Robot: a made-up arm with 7 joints. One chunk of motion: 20 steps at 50 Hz.
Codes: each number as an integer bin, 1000 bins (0 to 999) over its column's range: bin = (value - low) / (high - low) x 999, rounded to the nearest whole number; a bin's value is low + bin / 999 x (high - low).
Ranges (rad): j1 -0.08..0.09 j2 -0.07..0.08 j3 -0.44..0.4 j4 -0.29..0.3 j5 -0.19..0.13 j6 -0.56..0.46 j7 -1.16..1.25
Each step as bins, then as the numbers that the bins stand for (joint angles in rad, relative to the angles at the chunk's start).
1 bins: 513 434 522 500 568 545 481
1 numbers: 0.0073 -0.0048 -0.0011 0.0053 -0.0081 -0.0035 0.0004
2 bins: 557 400 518 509 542 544 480
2 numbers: 0.0148 -0.0099 -0.0044 0.0106 -0.0164 -0.0046 -0.0020
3 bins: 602 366 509 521 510 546 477
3 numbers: 0.0224 -0.0150 -0.0120 0.0177 -0.0266 -0.0025 -0.0093
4 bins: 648 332 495 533 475 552 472
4 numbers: 0.0303 -0.0202 -0.0238 0.0248 -0.0378 0.0036 -0.0213
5 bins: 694 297 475 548 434 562 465
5 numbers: 0.0381 -0.0254 -0.0406 0.0336 -0.0510 0.0138 -0.0382
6 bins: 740 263 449 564 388 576 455
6 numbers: 0.0459 -0.0305 -0.0625 0.0431 -0.0657 0.0281 -0.0624
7 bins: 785 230 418 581 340 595 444
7 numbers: 0.0536 -0.0355 -0.0885 0.0531 -0.0811 0.0475 -0.0889
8 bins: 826 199 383 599 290 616 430
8 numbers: 0.0606 -0.0401 -0.1180 0.0638 -0.0971 0.0689 -0.1227
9 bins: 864 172 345 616 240 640 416
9 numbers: 0.0670 -0.0442 -0.1499 0.0738 -0.1131 0.0935 -0.1564
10 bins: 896 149 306 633 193 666 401
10 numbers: 0.0725 -0.0476 -0.1827 0.0838 -0.1282 0.1200 -0.1926
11 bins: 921 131 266 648 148 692 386
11 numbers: 0.0767 -0.0503 -0.2163 0.0927 -0.1426 0.1465 -0.2288
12 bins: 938 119 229 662 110 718 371
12 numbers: 0.0796 -0.0521 -0.2474 0.1010 -0.1548 0.1731 -0.2650
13 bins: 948 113 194 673 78 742 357
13 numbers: 0.0813 -0.0530 -0.2769 0.1075 -0.1650 0.1976 -0.2988
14 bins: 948 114 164 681 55 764 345
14 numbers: 0.0813 -0.0529 -0.3021 0.1122 -0.1724 0.2201 -0.3277
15 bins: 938 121 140 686 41 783 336
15 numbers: 0.0796 -0.0518 -0.3223 0.1151 -0.1769 0.2395 -0.3494
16 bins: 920 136 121 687 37 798 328
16 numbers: 0.0766 -0.0496 -0.3383 0.1157 -0.1781 0.2548 -0.3687
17 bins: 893 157 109 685 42 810 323
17 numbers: 0.0720 -0.0464 -0.3483 0.1146 -0.1765 0.2670 -0.3808
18 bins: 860 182 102 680 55 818 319
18 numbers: 0.0663 -0.0427 -0.3542 0.1116 -0.1724 0.2752 -0.3904
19 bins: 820 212 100 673 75 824 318
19 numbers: 0.0595 -0.0382 -0.3559 0.1075 -0.1660 0.2813 -0.3929
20 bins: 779 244 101 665 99 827 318
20 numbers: 0.0526 -0.0334 -0.3551 0.1027 -0.1583 0.2844 -0.3929
